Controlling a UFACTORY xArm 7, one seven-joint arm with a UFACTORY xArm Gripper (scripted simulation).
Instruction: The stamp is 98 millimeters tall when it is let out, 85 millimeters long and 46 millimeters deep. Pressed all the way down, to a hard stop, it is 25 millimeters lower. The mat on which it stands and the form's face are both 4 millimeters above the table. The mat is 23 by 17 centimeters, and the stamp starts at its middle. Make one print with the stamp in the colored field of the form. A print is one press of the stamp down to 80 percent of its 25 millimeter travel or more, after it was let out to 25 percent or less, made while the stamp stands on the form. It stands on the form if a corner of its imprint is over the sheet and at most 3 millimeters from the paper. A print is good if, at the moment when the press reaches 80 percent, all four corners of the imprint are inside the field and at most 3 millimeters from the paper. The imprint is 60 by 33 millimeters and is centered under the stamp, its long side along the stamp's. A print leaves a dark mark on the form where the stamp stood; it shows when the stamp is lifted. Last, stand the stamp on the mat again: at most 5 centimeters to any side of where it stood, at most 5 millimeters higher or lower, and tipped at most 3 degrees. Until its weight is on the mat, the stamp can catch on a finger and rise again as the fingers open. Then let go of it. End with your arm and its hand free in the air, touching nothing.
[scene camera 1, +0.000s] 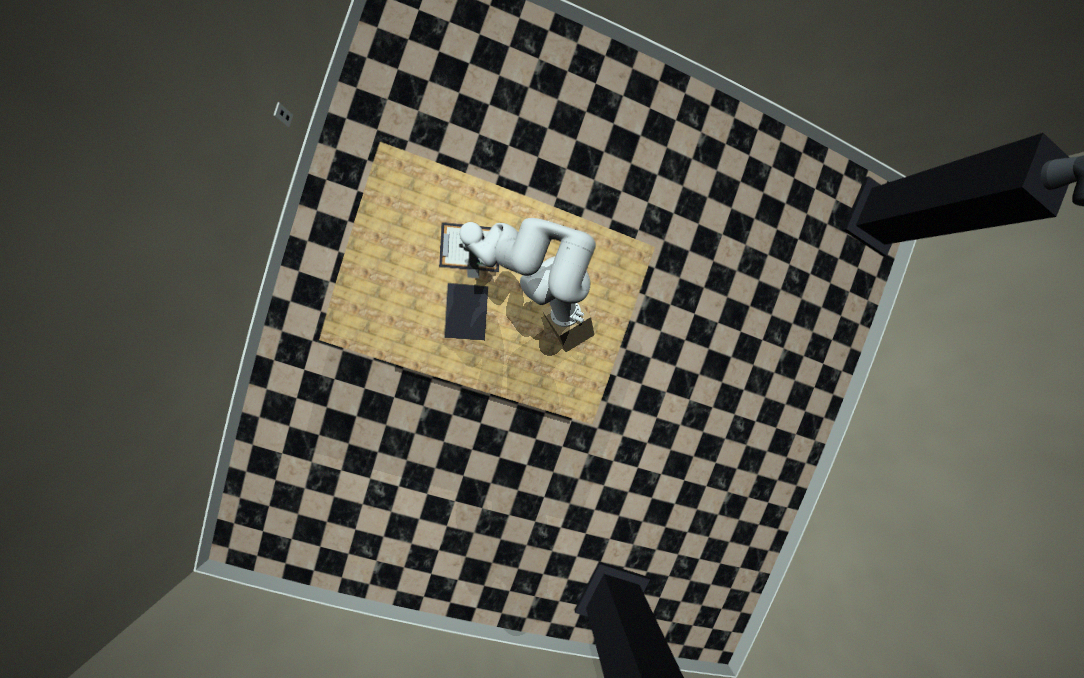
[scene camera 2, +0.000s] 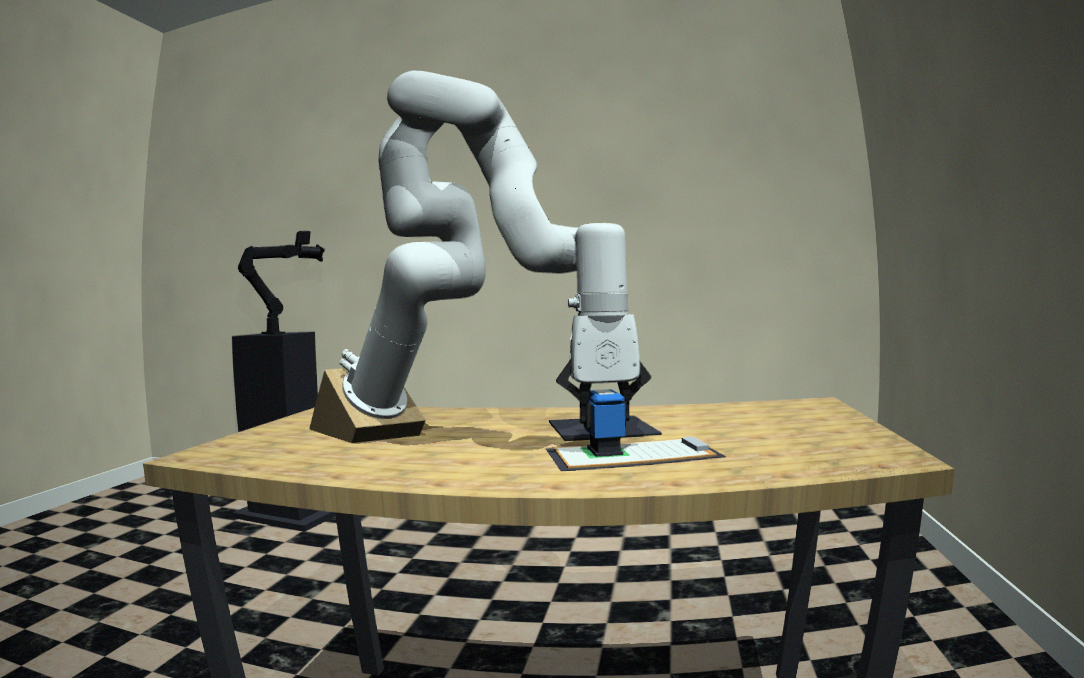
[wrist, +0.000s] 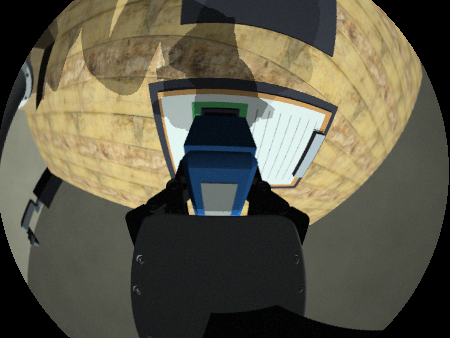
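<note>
Stamp (scene camera 2: 608, 412), also in the wrist view (wrist: 219, 165). Form (scene camera 2: 573, 458), also in scene camera 1 (scene camera 1: 451, 256) and the wrist view (wrist: 288, 126). Gripper (scene camera 2: 604, 427), visible too in the wrist view (wrist: 218, 158).
</note>
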